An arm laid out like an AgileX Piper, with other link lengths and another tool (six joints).
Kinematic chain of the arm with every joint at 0, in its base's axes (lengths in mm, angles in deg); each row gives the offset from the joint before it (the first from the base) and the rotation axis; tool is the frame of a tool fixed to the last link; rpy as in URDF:
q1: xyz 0 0 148.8 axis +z
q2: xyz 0 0 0 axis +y
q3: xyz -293.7 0 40.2 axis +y
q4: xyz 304.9 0 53.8 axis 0.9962 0 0.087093
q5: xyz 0 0 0 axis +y
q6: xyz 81.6 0 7.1 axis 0.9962 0 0.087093
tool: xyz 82.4 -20 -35 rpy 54.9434 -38.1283 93.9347
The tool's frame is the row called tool.
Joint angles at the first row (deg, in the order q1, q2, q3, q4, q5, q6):
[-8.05 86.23 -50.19 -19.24 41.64 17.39]
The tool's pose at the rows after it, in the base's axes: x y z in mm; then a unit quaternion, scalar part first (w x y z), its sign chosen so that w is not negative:
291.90, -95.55, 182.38, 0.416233, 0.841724, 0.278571, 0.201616
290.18, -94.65, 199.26, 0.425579, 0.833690, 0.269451, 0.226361
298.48, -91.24, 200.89, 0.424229, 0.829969, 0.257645, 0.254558
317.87, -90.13, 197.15, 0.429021, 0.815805, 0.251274, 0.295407
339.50, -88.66, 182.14, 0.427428, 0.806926, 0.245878, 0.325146
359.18, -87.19, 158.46, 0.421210, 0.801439, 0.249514, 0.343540
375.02, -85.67, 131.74, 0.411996, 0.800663, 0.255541, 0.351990
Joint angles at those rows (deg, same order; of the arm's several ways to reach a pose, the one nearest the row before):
[-8.05 80.12 -50.19 -19.19 42.99 16.81]
[-8.05 76.89 -50.19 -18.80 42.79 16.32]
[-8.05 76.60 -50.13 -17.48 39.74 16.32]
[-8.05 78.05 -50.13 -17.31 33.33 16.38]
[-8.05 81.62 -50.13 -17.49 26.42 17.24]
[-8.05 86.46 -50.13 -17.81 19.87 17.59]
[-8.06 91.72 -50.51 -17.92 14.60 17.65]

